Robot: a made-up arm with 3 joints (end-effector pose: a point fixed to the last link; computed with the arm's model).
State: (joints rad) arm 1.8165 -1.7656 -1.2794
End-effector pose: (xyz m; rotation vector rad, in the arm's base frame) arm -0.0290 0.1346 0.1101 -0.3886 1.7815 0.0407
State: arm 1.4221 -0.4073 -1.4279
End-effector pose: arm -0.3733 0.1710 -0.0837 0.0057 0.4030 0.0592
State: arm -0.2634 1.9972 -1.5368
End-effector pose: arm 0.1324 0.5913 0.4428 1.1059 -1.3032 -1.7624
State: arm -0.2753 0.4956 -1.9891
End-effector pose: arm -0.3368 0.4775 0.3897 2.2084 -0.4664 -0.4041
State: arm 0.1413 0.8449 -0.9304
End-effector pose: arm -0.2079 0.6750 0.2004 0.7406 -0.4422 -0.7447
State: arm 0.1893 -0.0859 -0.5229
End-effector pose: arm -0.3925 0.4540 0.2052 0.3334 0.0301 0.0809
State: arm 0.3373 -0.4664 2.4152
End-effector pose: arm -0.3797 0.2416 0.0484 -2.6856 -0.5603 0.3297
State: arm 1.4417 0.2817 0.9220
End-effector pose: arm -0.3250 0.1229 -0.4434 -2.3444 -0.0923 -0.3472
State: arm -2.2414 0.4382 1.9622
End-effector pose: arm -0.3058 -0.3592 0.6223 0.2747 0.3791 0.2226
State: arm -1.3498 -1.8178 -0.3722
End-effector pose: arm -0.0797 -0.1346 0.1677 1.1790 -0.9368 1.7614
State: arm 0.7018 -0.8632 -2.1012
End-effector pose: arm -0.2712 0.1345 0.1578 1.3056 0.9204 0.1573
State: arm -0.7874 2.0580 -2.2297
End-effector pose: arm 0.1235 0.3997 0.6688 1.5847 -1.7418 -1.9813
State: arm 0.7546 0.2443 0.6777
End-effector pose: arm -0.3337 0.4781 -0.2109 -1.4246 -0.0102 -0.2662
